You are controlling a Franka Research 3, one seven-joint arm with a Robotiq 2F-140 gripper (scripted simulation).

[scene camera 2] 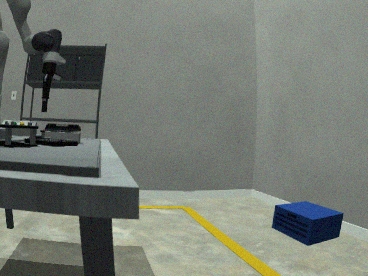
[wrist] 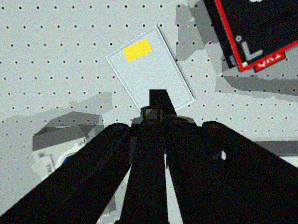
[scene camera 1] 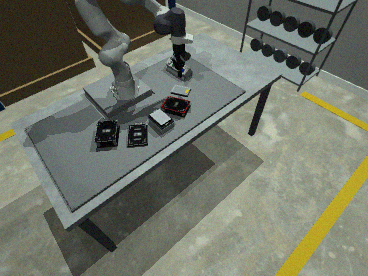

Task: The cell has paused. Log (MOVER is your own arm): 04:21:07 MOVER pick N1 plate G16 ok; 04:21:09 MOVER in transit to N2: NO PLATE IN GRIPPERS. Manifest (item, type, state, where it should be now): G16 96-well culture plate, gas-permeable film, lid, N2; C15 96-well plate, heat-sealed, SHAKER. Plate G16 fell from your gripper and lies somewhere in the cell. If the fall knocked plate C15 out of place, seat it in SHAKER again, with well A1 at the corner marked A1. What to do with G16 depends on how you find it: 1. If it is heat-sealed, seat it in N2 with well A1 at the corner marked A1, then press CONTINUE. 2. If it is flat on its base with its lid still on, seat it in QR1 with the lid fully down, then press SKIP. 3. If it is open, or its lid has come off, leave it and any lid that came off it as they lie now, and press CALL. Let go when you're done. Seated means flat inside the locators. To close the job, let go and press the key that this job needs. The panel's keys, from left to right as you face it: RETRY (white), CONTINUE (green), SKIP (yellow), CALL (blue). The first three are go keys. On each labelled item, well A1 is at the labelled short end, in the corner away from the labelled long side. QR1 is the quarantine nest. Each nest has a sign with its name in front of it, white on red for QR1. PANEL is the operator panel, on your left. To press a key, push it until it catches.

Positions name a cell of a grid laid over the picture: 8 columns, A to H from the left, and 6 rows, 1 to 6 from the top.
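Observation:
The gripper (wrist: E3) is visible, together with a plate lid (wrist: D2).

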